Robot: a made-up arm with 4 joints. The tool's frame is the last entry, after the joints.
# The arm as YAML. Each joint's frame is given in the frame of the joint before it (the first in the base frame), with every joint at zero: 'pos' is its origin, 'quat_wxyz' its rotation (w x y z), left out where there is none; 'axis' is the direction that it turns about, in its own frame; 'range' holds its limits. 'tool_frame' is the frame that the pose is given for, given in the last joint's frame.
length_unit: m
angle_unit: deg
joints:
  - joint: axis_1
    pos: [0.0, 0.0, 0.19]
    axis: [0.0, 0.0, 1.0]
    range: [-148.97, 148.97]
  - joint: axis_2
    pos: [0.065, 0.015, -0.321]
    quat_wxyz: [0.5, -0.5, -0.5, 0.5]
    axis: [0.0, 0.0, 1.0]
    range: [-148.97, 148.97]
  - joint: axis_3
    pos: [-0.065, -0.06, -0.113]
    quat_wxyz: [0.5, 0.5, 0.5, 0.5]
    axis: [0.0, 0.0, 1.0]
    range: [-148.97, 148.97]
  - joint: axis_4
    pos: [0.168, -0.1, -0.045]
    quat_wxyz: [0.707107, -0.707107, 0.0, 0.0]
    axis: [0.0, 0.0, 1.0]
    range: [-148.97, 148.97]
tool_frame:
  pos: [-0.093, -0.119, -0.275]
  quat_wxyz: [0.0, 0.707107, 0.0, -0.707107]
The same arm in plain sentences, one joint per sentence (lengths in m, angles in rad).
The arm has four revolute joints in a row. What follows holds with every joint at zero, and every direction is one of the base frame's. The first joint lies 0.1900 m along +z from the base frame's origin and rotates about +z, from -2.6000 to 2.6000 rad. The second joint lies 0.0650 m along +x and 0.0150 m along +y and 0.3210 m along -z from the first joint and rotates about -x, from -2.6000 to 2.6000 rad. The third joint lies 0.1130 m along +x and 0.0650 m along -y and 0.0600 m along +z from the second joint and rotates about +y, from -2.6000 to 2.6000 rad. The fourth joint lies 0.1000 m along +x and 0.0450 m along -y and 0.1680 m along -z from the third joint and rotates about -x, from -2.6000 to 2.6000 rad. The tool frame, which is the frame that the pose is given for, lies 0.2750 m along +x and 0.1190 m along +y and 0.0930 m along +z from the fourth joint; its axes are parallel to the base frame's.
